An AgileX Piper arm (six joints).
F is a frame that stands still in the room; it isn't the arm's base.
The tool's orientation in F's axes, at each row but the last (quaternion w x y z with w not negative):
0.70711, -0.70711, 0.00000, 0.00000
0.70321, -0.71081, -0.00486, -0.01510
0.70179, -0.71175, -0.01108, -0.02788
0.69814, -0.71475, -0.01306, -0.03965
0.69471, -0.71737, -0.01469, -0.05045
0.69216, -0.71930, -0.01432, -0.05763
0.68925, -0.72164, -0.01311, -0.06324
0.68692, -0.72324, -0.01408, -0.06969
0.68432, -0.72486, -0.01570, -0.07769
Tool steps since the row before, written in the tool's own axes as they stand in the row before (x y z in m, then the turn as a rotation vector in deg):
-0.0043, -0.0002, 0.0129, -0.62, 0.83, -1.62
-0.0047, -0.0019, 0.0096, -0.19, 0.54, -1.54
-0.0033, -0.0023, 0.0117, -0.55, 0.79, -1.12
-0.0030, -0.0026, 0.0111, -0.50, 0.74, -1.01
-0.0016, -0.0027, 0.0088, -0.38, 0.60, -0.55
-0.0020, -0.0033, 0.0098, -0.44, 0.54, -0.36
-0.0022, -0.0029, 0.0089, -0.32, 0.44, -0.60
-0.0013, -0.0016, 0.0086, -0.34, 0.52, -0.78
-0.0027, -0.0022, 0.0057, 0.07, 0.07, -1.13
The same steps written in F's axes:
-0.0043, 0.0129, 0.0002, -0.62, -1.62, -0.83
-0.0046, 0.0097, 0.0017, -0.20, -1.54, -0.53
-0.0031, 0.0118, 0.0020, -0.53, -1.12, -0.80
-0.0028, 0.0113, 0.0021, -0.48, -1.01, -0.75
-0.0014, 0.0090, 0.0023, -0.35, -0.55, -0.62
-0.0017, 0.0100, 0.0027, -0.41, -0.36, -0.57
-0.0018, 0.0092, 0.0023, -0.31, -0.60, -0.45
-0.0008, 0.0087, 0.0010, -0.34, -0.78, -0.52
-0.0024, 0.0060, 0.0015, -0.02, -1.13, 0.00

